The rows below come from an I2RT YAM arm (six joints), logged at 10 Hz.
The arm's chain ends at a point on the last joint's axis. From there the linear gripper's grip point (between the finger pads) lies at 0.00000 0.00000 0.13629 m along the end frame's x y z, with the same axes.
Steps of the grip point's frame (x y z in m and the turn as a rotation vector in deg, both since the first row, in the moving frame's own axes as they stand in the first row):
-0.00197, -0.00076, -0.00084, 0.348, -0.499, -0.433
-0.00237, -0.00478, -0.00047, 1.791, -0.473, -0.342
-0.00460, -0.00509, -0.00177, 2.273, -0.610, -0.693
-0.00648, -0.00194, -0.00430, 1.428, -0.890, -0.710
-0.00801, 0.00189, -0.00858, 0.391, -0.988, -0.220
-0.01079, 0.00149, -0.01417, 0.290, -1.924, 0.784
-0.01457, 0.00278, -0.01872, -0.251, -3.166, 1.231
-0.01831, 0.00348, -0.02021, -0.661, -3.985, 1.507
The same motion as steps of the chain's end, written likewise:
-0.00078, 0.00006, -0.00083, 0.348, -0.499, -0.433
-0.00123, -0.00052, -0.00040, 1.791, -0.473, -0.342
-0.00312, 0.00031, -0.00166, 2.273, -0.610, -0.693
-0.00434, 0.00144, -0.00424, 1.428, -0.890, -0.710
-0.00566, 0.00282, -0.00856, 0.391, -0.988, -0.220
-0.00622, 0.00221, -0.01409, 0.290, -1.924, 0.784
-0.00704, 0.00226, -0.01851, -0.251, -3.166, 1.231
-0.00882, 0.00203, -0.01987, -0.661, -3.985, 1.507

